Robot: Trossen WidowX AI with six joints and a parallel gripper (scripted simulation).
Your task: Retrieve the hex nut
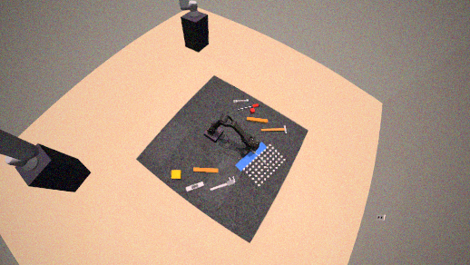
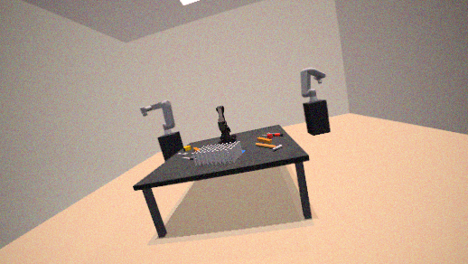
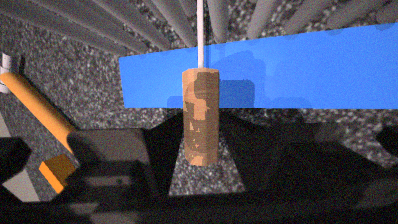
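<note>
Now: the blue taped strip 30 mm ahead of my gripper tip, 50 mm to the right of it and 30 mm below it. Also, from my gripper tip: hook tool: 100 mm ahead, 30 mm to the right.
</note>
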